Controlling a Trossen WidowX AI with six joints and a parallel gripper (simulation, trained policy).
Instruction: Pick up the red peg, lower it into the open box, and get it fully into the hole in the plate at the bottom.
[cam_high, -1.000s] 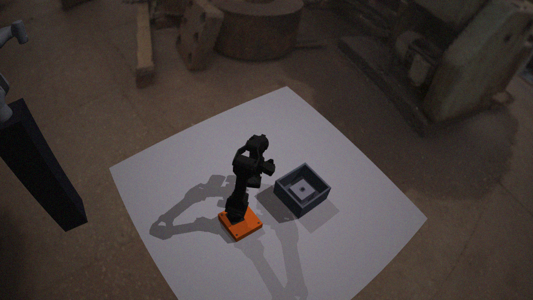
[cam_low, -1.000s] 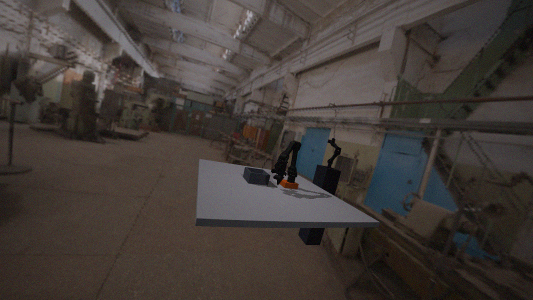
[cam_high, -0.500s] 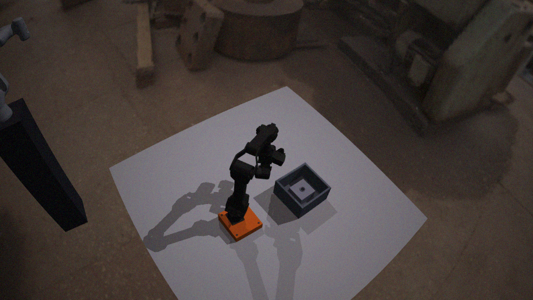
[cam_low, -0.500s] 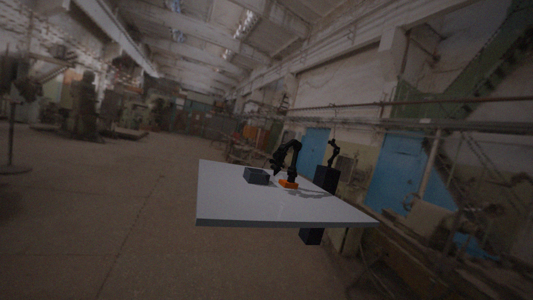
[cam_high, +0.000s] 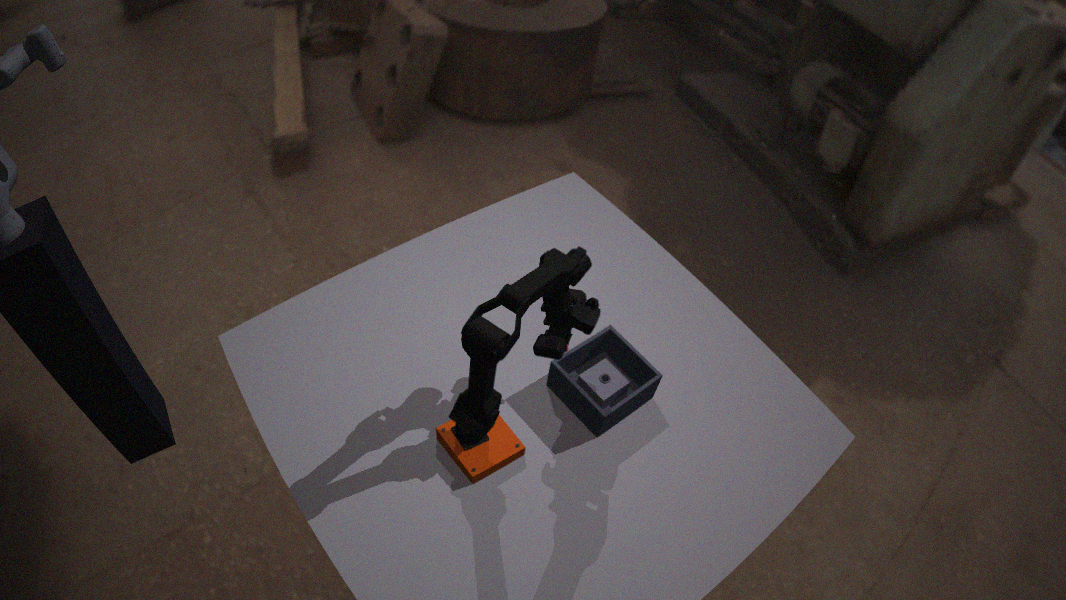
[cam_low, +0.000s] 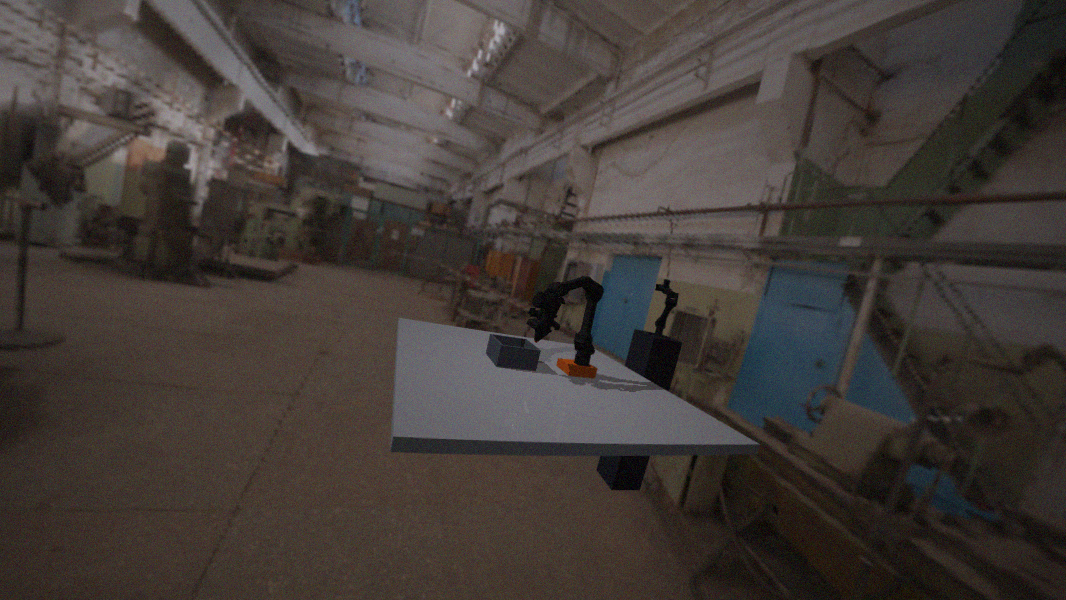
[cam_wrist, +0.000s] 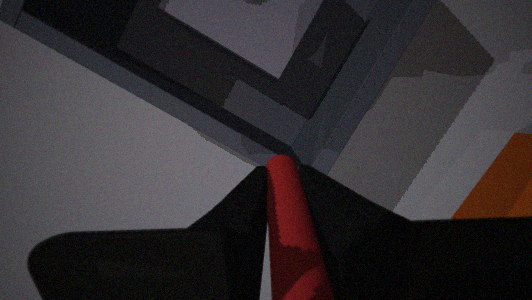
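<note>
Right now the light grey plate is 7 cm ahead of my gripper tip, 8 cm to the right of it and 9 cm below it. From my gripper tip the other things lie so: red peg (1 cm behind, 1 cm to the left, 3 cm above); dark box (7 cm ahead, 8 cm to the right, 11 cm below).
</note>
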